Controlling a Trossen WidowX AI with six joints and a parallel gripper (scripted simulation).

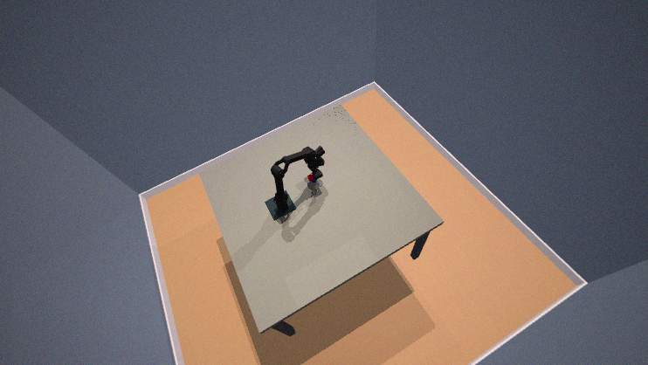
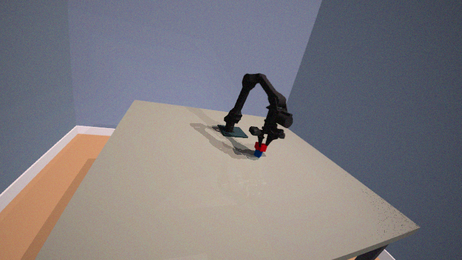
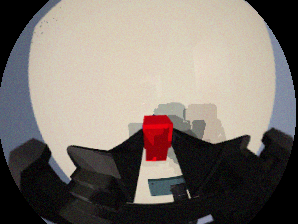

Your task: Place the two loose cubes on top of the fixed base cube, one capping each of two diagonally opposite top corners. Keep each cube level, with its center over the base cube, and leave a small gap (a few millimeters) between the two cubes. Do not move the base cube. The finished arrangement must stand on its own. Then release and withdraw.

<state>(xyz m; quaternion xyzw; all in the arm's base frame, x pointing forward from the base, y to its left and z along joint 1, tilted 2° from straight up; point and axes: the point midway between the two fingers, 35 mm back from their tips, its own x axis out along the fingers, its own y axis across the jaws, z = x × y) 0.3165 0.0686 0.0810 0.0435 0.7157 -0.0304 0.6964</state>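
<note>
Right now my gripper tip is 20 mm past the blue cube and 50 mm above it.
</note>
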